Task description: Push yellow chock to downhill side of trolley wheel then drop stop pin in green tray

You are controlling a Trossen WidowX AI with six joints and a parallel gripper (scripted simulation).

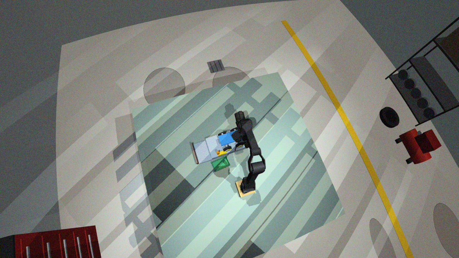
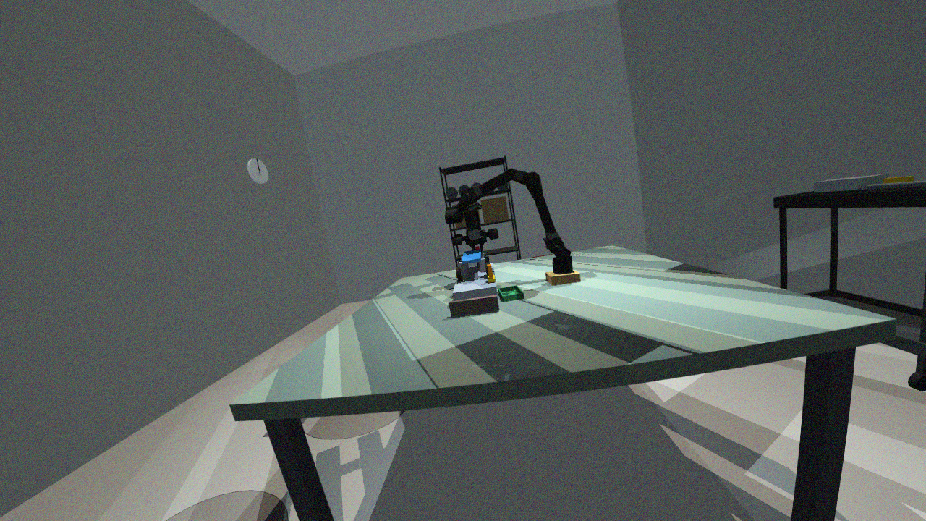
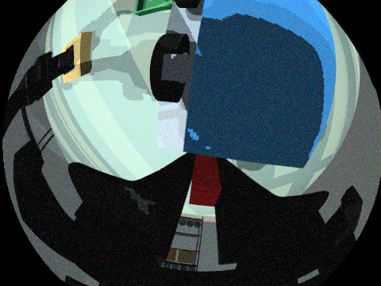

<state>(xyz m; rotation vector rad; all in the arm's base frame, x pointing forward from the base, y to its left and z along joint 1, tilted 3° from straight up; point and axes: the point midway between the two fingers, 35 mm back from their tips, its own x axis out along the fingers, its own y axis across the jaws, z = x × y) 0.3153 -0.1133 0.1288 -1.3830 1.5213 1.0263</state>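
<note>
My gripper tip is now 22 cm to the right of the green tray, 14 cm above it and 9 cm past it. The rest, counted from my gripper tip: blue trolley: 10 cm to the left, 3 cm ahead, 2 cm below; then red-headed stop pin: right at my gripper tip; then grey ramp: 11 cm to the left, 9 cm below, 3 cm ahead.
</note>
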